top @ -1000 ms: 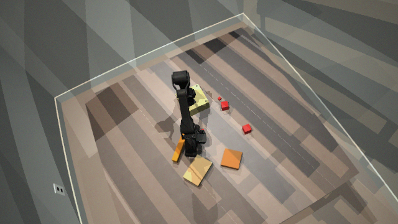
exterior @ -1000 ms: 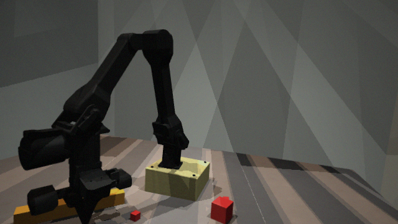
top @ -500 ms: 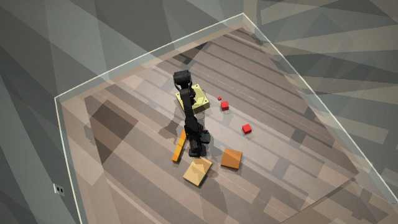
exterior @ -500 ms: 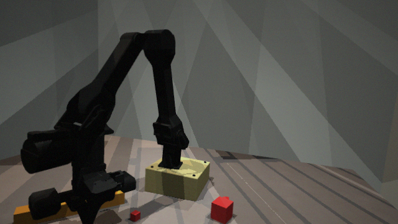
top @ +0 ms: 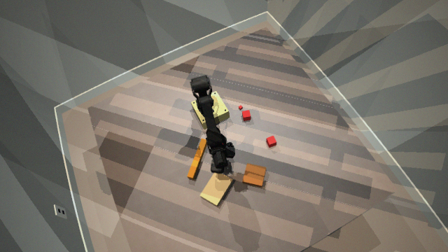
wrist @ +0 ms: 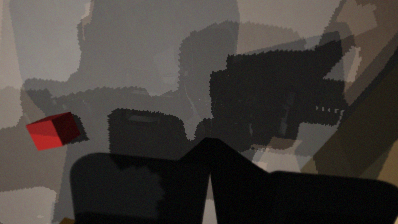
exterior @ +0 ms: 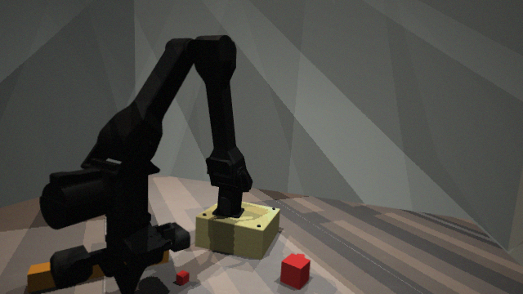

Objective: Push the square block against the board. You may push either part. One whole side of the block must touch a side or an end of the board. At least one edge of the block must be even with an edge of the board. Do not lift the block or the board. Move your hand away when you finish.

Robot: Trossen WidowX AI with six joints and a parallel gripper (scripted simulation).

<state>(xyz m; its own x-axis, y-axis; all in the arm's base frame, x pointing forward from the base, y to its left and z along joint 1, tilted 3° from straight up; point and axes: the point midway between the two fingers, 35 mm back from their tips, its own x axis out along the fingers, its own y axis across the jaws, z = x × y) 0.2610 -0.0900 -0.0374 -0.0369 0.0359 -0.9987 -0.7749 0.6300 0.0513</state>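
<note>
The orange-brown square block is 170 mm ahead of my gripper tip, 90 mm to the left of it and 10 mm above it. From my gripper tip the other things lie so: orange board: 90 mm to the right, 70 mm behind, 10 mm above; pale flat plate: 110 mm ahead, 100 mm to the right, 10 mm above.
</note>
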